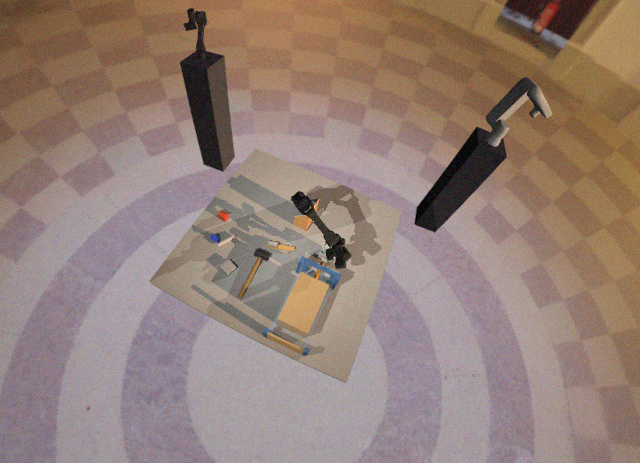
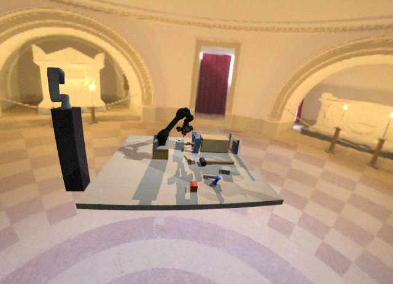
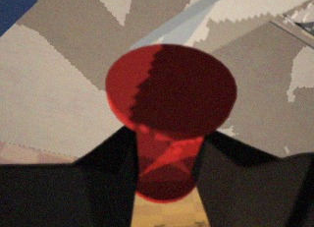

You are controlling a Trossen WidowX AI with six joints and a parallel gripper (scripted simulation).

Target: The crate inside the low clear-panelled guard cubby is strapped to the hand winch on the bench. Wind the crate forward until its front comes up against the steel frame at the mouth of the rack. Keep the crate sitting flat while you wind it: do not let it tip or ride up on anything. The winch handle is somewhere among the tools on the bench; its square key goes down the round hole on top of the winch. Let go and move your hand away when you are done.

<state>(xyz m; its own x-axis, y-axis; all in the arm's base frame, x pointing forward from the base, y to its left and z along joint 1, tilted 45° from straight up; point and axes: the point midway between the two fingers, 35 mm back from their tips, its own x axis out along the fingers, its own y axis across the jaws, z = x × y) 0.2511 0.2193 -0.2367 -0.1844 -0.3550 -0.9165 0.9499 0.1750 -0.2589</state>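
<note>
Now: the red-knobbed handle 5 cm to the right of my gripper tip, 3 cm below it and 2 cm behind it. Round my gripper tip: winch: 11 cm to the right, 10 cm below, 7 cm behind; red knob: 2 cm to the right, 1 cm ahead; frame: 11 cm to the right, 11 cm ahead, 3 cm below.
</note>
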